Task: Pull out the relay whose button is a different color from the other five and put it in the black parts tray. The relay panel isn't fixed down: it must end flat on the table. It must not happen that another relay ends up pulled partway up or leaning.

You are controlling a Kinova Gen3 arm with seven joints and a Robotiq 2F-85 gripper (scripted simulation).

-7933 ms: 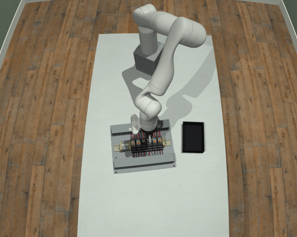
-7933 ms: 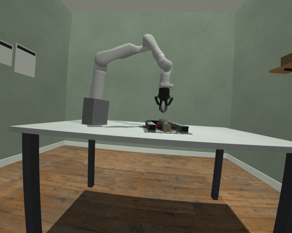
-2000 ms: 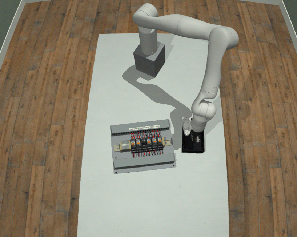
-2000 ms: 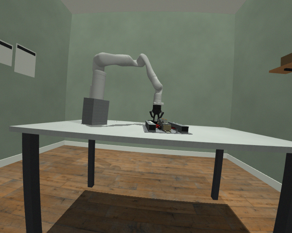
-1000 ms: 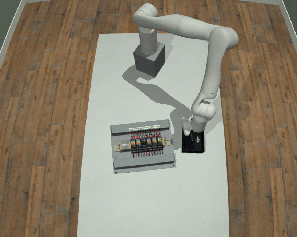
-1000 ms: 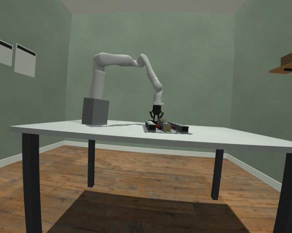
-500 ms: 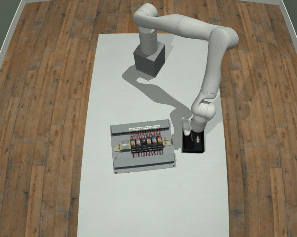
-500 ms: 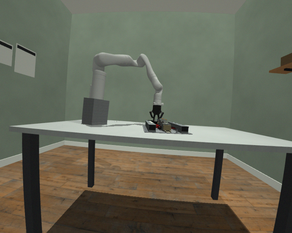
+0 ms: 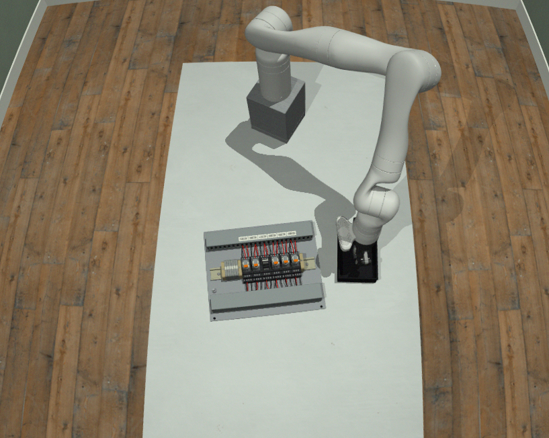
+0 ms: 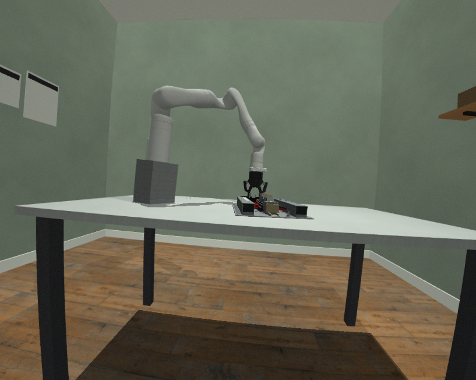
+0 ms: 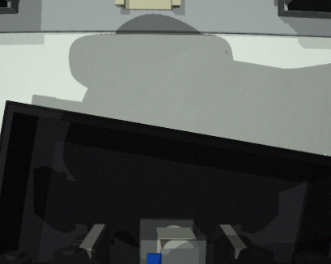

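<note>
My gripper is now 1 cm above the blue-button relay. Also, from my hand: black parts tray 2 cm below; then grey relay panel 26 cm to the right, 5 cm ahead, 1 cm below.
</note>
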